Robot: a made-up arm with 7 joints.
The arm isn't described. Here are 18 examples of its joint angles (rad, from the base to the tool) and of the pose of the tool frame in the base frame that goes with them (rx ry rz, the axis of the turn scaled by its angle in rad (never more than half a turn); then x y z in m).
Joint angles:
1: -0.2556 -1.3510 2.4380 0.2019 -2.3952 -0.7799 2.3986
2: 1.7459 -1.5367 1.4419 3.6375 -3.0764 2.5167 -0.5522
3: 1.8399 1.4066 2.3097 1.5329 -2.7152 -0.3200 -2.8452
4: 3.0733 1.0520 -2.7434 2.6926 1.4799 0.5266 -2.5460
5: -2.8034 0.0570 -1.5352 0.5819 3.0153 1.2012 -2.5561
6: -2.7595 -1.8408 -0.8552 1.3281 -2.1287 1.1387 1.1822
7: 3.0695 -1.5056 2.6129 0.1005 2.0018 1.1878 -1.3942
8: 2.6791 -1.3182 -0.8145 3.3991 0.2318 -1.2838 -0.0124
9: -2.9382 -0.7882 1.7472 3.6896 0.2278 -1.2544 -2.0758
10: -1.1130 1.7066 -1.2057 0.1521 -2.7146 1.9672 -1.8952
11: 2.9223 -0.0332 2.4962 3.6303 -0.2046 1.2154 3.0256
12: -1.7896 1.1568 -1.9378 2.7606 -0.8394 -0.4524 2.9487
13: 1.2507 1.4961 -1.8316 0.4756 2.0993 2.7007 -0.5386
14: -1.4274 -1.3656 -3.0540 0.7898 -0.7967 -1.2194 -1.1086
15: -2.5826 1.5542 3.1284 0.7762 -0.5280 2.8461 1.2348
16: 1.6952 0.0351 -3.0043 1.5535 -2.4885 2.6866 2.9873
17: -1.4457 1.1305 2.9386 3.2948 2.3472 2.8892 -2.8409
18: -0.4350 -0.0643 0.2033 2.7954 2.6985 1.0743 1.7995
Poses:
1: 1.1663 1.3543 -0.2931 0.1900 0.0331 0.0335
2: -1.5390 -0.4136 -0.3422 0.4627 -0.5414 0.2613
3: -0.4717 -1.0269 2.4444 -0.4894 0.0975 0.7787
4: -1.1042 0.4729 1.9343 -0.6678 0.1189 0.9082
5: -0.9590 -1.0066 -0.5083 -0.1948 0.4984 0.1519
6: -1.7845 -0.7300 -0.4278 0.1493 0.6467 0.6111
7: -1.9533 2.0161 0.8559 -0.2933 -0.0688 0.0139
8: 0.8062 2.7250 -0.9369 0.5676 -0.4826 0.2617
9: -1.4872 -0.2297 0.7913 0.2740 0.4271 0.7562
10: 1.0254 -1.1985 0.4584 -0.4072 0.0562 0.2257
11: 0.4222 0.6810 -1.0778 -0.1650 0.2009 1.0795
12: 0.6726 -1.4099 1.1763 -0.2942 -0.7676 0.6070
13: -1.8917 0.3457 -0.0146 0.3873 -0.1907 0.3071
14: 0.2452 -2.2220 -0.4594 -0.1424 0.1642 -0.2200
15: 2.1727 -1.3915 -0.1403 0.0399 -0.0322 0.6911
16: -1.3013 0.1135 1.0960 0.0813 -0.5149 0.7689
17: -1.9243 -0.5189 0.0772 -0.0051 -0.7181 0.4315
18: -0.8638 -0.1667 1.1238 0.0697 0.0141 1.2016
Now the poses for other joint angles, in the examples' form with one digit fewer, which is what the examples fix.
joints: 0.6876 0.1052 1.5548 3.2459 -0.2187 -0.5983 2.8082
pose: 0.748 -0.165 1.575 0.180 -0.124 1.089
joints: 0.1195 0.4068 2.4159 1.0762 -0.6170 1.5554 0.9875
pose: 2.021 2.237 0.570 -0.409 0.385 0.495
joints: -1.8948 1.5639 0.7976 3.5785 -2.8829 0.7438 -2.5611
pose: -1.008 -0.735 1.935 -0.469 -0.681 0.506
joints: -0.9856 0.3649 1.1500 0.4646 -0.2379 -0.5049 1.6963
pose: -1.690 1.487 -0.298 0.458 0.149 0.105
